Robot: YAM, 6 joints.
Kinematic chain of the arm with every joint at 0, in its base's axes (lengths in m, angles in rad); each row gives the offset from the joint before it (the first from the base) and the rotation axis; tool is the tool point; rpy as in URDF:
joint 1: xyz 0 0 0.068 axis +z
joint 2: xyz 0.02 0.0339 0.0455 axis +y
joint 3: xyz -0.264 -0.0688 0 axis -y
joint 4: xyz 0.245 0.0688 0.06 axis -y
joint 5: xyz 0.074 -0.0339 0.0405 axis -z
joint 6: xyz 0.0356 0 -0.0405 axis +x
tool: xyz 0 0 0 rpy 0 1.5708 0
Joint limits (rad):
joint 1: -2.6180..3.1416
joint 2: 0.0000..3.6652
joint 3: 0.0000..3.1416
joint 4: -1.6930..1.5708
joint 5: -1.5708..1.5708
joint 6: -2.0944..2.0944
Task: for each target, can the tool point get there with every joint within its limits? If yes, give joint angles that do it. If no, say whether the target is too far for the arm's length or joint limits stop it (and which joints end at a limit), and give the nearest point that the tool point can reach.
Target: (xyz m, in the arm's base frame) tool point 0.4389 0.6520 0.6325
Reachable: no: too far | nearest point 0.3005 0.4464 0.4646 | short by 0.299 m
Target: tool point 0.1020 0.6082 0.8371
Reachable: no: too far | nearest point 0.0692 0.4124 0.5963 | short by 0.312 m
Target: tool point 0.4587 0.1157 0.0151
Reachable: yes | joints 0.2656 2.5117 1.6219 -0.3152 0.2482 0.7400
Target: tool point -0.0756 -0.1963 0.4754
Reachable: yes | joints -1.8213 1.2362 1.7095 -1.0276 0.7612 0.4821
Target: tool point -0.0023 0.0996 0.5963
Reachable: yes | joints -1.8655 0.8125 2.2045 -0.9464 1.0650 0.3266
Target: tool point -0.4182 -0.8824 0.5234
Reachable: no: too far | nearest point -0.2549 -0.5379 0.3600 | short by 0.415 m
